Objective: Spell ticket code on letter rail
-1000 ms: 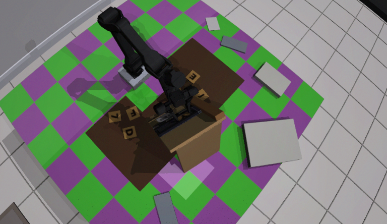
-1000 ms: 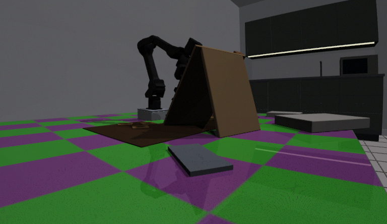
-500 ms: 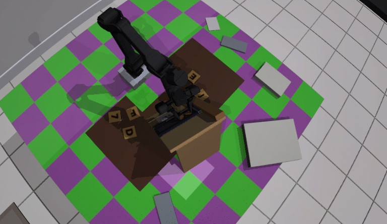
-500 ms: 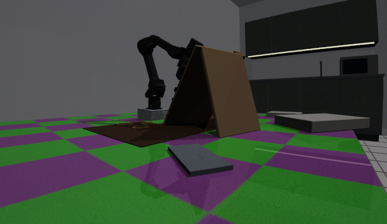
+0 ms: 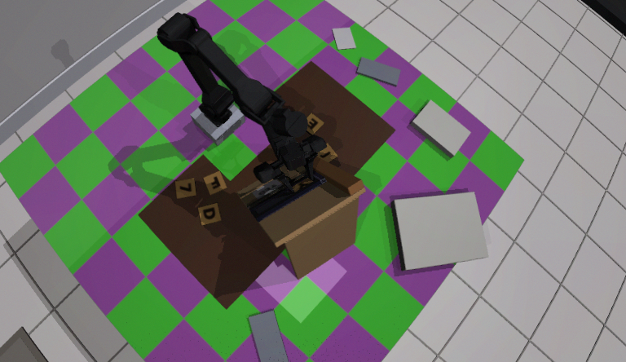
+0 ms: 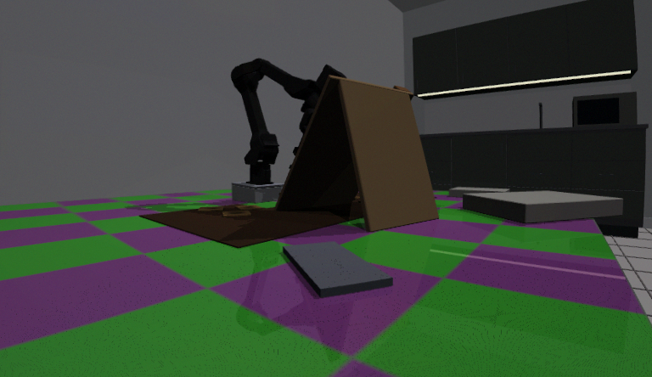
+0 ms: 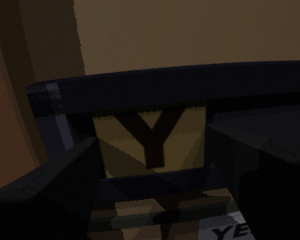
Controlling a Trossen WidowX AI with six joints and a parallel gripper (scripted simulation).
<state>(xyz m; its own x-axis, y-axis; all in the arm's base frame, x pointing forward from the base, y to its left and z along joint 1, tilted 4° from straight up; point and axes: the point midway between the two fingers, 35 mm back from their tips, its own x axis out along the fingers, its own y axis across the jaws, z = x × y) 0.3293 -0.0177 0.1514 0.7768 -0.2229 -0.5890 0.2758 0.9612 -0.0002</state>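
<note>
My gripper tip is now right at the letter tile. Round my gripper tip: brown mat (160 mm below, 160 mm behind, 20 mm to the left); pale card (580 mm to the left, 290 mm behind, 160 mm below); white ticket (80 mm below, 80 mm behind, 50 mm to the right).
</note>
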